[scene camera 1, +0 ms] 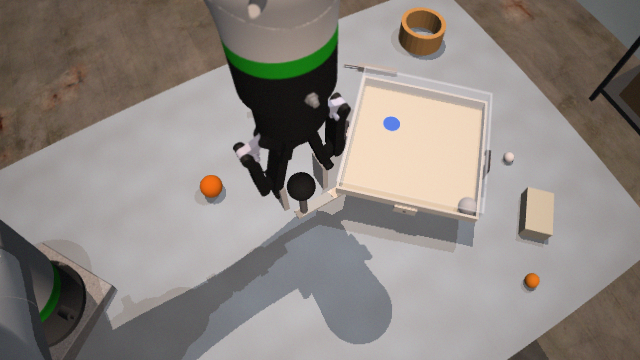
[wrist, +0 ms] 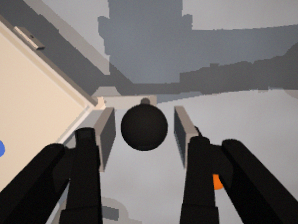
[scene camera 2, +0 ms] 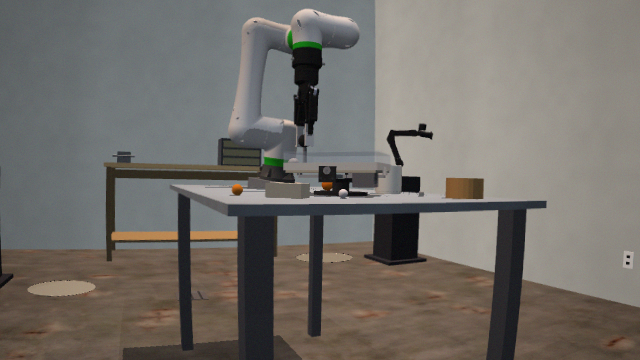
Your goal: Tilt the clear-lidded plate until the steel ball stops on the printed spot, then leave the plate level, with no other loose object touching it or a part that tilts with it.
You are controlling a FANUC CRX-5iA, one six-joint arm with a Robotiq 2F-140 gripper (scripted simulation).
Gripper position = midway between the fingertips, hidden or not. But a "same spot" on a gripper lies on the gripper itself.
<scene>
gripper: scene camera 1; wrist 144,120; scene camera 2
same spot on gripper: (scene camera 2: 306,127) = (scene camera 1: 327,170)
</scene>
